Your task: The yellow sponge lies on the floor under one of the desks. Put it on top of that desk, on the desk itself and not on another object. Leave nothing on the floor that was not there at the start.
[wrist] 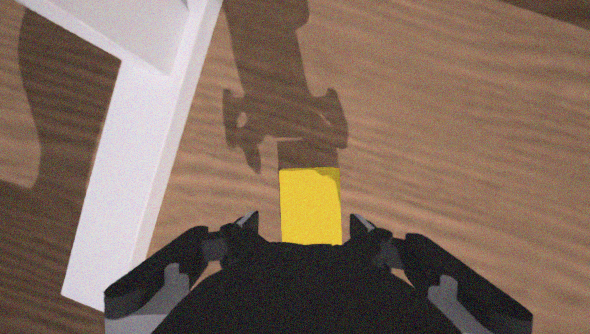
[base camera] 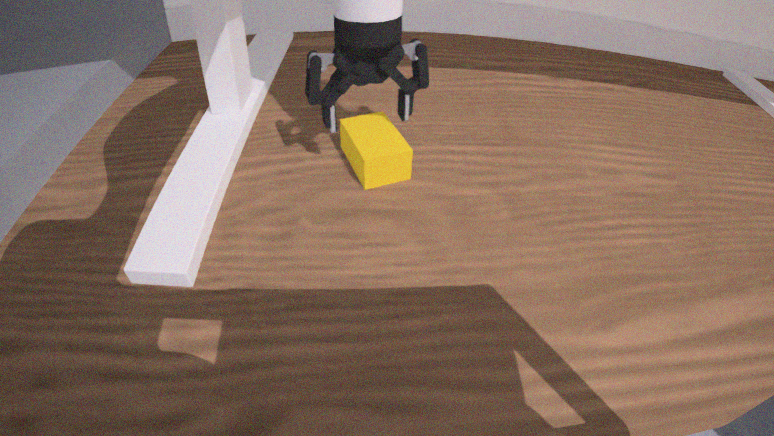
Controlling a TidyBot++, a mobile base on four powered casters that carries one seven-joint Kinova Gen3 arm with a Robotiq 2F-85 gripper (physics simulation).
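Frame: origin at the arm's base, x right, y ahead, z up, level; centimetres.
Seen in the pictures: gripper, fingertip midpoint: (wrist: 303,222) (base camera: 368,123).
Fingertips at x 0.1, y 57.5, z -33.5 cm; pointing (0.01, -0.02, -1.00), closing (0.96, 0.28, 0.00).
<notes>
A point is followed by its place in that frame.
The yellow sponge (base camera: 376,146) @(x 1.1, y 54.7, z -35.1 cm) (wrist: 310,207) @(x 0.5, y 58.6, z -35.1 cm) lies flat on the wooden floor (base camera: 433,232) @(x 7.2, y 44.4, z -39.6 cm) (wrist: 450,125) @(x 14.7, y 72.5, z -39.6 cm), to the right of a white desk foot (base camera: 186,200) @(x -22.1, y 47.9, z -37.1 cm) (wrist: 125,160) @(x -22.2, y 56.8, z -37.1 cm). My gripper (base camera: 369,116) @(x 0.1, y 57.5, z -33.5 cm) (wrist: 303,222) @(x 0.1, y 57.5, z -33.5 cm) is open and points down above the floor, over the far end of the sponge in the base camera view. In the wrist view its fingertips stand to the left and right of the sponge, with gaps on both sides, and the gripper's body hides the sponge's lower end. The desk's top does not show in either view.
A white desk leg (base camera: 224,64) @(x -20.5, y 67.8, z -28.7 cm) rises from the foot at the left. Part of another white bar (base camera: 750,92) @(x 99.5, y 90.2, z -38.3 cm) shows at the far right. A pale wall (base camera: 487,32) @(x 29.2, y 108.6, z -38.6 cm) runs along the back. Shadows of the desk and the arm fall on the floor.
</notes>
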